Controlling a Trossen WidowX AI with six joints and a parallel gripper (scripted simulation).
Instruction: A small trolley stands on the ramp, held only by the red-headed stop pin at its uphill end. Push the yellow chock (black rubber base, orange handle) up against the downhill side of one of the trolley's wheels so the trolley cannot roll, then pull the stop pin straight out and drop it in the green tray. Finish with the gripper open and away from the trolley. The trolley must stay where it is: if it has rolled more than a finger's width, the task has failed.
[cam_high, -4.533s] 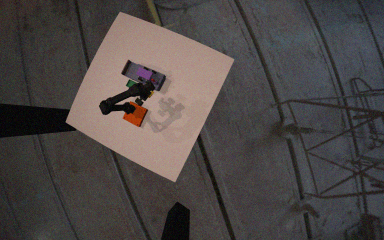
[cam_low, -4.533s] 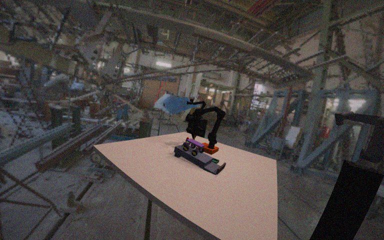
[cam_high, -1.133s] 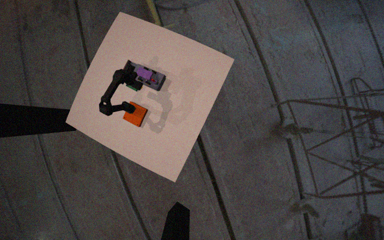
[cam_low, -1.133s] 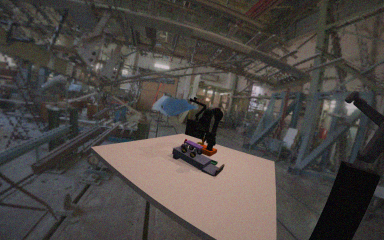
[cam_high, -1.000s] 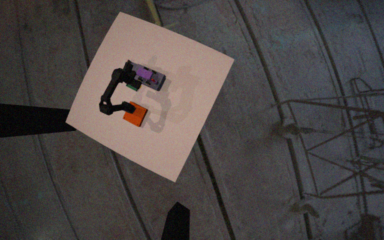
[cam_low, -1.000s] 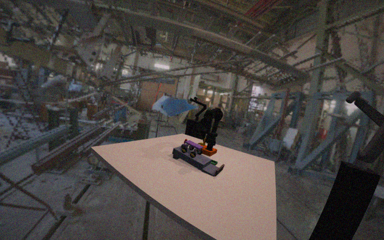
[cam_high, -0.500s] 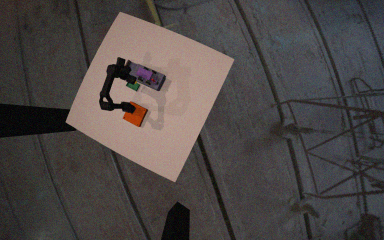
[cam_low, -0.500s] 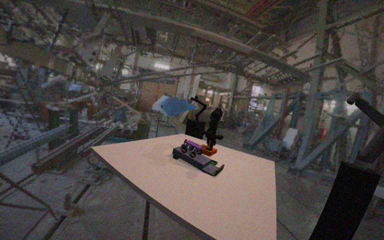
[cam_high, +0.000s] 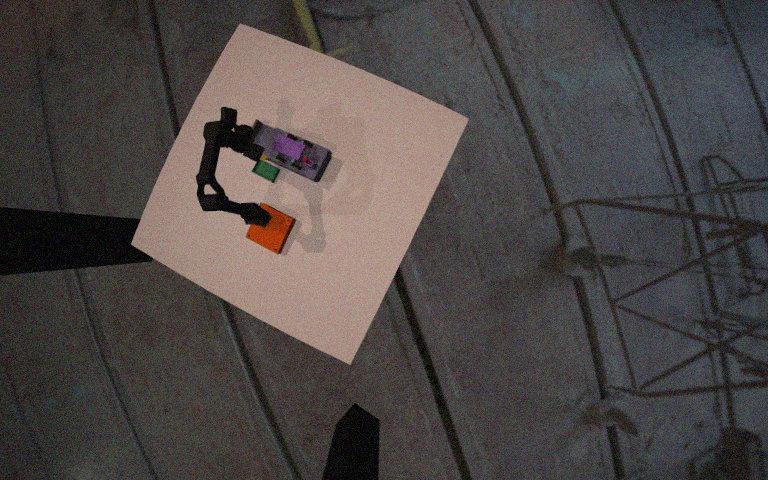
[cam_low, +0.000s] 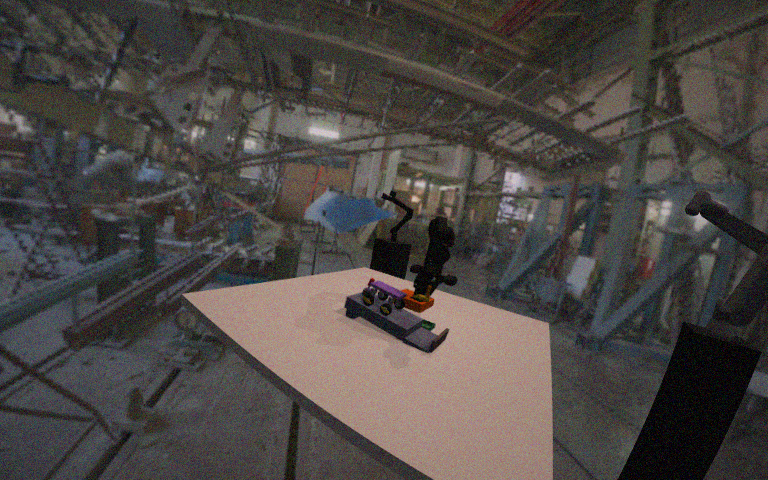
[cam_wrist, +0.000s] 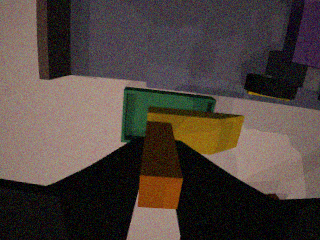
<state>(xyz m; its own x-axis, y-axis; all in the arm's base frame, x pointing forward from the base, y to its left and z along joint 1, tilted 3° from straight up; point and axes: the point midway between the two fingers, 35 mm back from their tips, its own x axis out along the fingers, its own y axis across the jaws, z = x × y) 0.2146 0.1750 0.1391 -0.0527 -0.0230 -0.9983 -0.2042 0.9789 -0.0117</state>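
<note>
The red-headed stop pin lies 11 cm ahead of my gripper tip, 22 cm to the right of it and 3 cm below it. The rest, counted from my gripper tip: trolley (11 cm ahead, 12 cm to the right, 5 cm below); green tray (3 cm behind, 3 cm to the right, 16 cm below); yellow chock (1 cm ahead, 2 cm to the right, 1 cm below).
</note>
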